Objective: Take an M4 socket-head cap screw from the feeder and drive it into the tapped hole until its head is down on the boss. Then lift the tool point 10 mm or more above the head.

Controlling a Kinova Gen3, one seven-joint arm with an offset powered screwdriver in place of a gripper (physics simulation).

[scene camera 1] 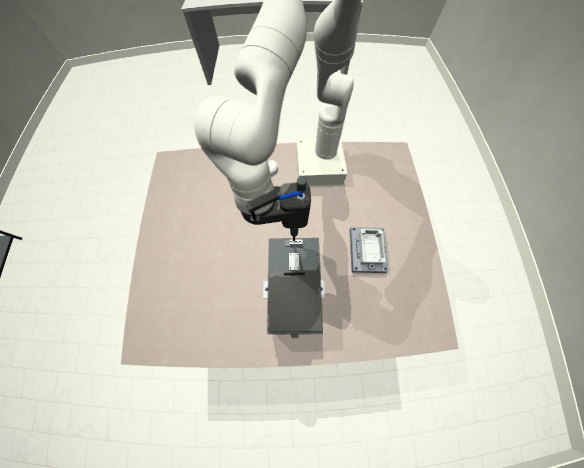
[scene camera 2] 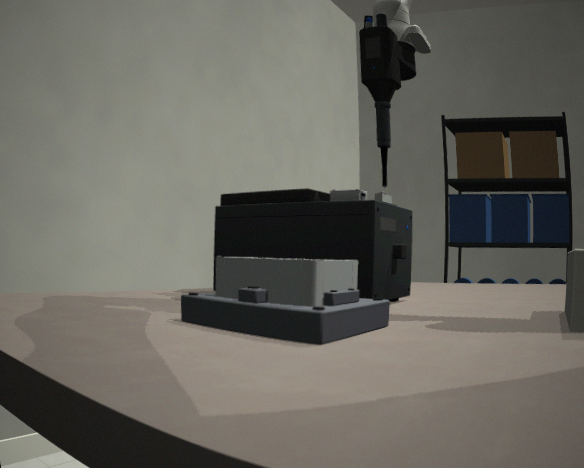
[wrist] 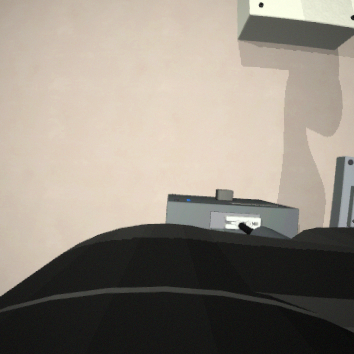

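Observation:
My screwdriver (scene camera 1: 294, 239) (scene camera 2: 384, 185) (wrist: 241, 226) points straight down, its thin black bit a little above the small pale pick-up block (scene camera 1: 301, 243) (scene camera 2: 383, 197) (wrist: 255, 221) at the near-robot end of the dark screw feeder (scene camera 1: 295, 310) (scene camera 2: 295, 230) (wrist: 191, 212). A small gap shows between the bit tip and the block in scene camera 2. Whether a screw sits on the tip is too small to tell. A pale open housing (scene camera 2: 265, 280) sits in a grey fixture (scene camera 1: 354, 255) (scene camera 2: 250, 321) (wrist: 339, 200) beside the feeder. The tapped hole cannot be made out.
A second pale block (scene camera 1: 294, 261) (scene camera 2: 346, 195) stands on the feeder top. The robot's pale base plate (scene camera 1: 322, 169) (wrist: 295, 32) is behind the feeder. A shelf rack (scene camera 2: 505, 182) with boxes stands in the background. The driver body hides the lower part of the wrist view.

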